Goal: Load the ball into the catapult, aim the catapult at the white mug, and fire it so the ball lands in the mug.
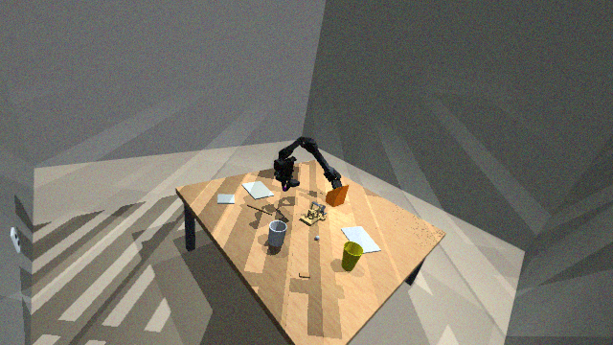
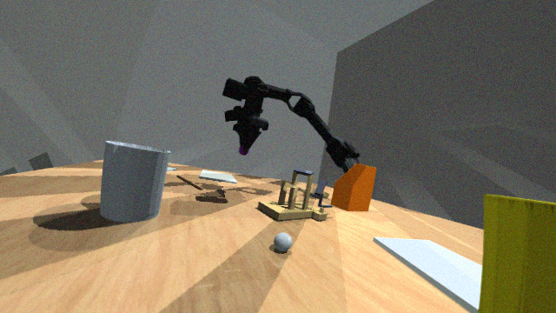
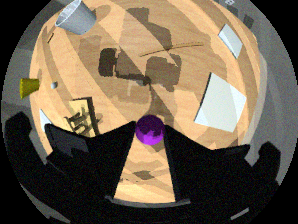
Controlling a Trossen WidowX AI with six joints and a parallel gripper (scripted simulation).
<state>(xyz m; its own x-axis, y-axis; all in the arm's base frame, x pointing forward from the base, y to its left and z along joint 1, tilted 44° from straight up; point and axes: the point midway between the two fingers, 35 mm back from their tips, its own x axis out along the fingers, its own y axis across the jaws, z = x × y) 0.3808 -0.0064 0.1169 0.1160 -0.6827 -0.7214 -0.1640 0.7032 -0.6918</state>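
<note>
Now: the frame 13 cm behind my gripper tip, 18 cm to the left of it and 4 cm below it. From my gripper tip the other things lie so: purple ball 1 cm above; wooden catapult 15 cm behind, 18 cm to the left, 7 cm below; thin stick 15 cm ahead, 1 cm to the right, 12 cm below.
</note>
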